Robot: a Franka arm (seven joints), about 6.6 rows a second.
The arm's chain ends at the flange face. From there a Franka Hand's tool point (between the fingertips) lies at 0.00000 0.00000 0.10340 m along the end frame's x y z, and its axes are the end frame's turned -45 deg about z.
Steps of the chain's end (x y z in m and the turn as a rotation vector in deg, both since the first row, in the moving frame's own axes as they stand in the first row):
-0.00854 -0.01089 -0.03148 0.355 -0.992 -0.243
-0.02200 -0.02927 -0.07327 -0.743 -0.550 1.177
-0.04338 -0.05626 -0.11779 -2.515 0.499 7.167
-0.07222 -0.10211 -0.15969 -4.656 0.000 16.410
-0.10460 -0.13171 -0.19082 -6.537 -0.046 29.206
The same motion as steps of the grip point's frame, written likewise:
0.00085 -0.01546 -0.03150 0.952 -0.450 -0.243
0.00349 -0.03602 -0.07328 -0.136 -0.914 1.177
0.00630 -0.06678 -0.11789 -2.131 -1.426 7.167
0.01444 -0.11826 -0.16003 -3.292 -3.292 16.410
0.00908 -0.16128 -0.19148 -4.590 -4.655 29.206

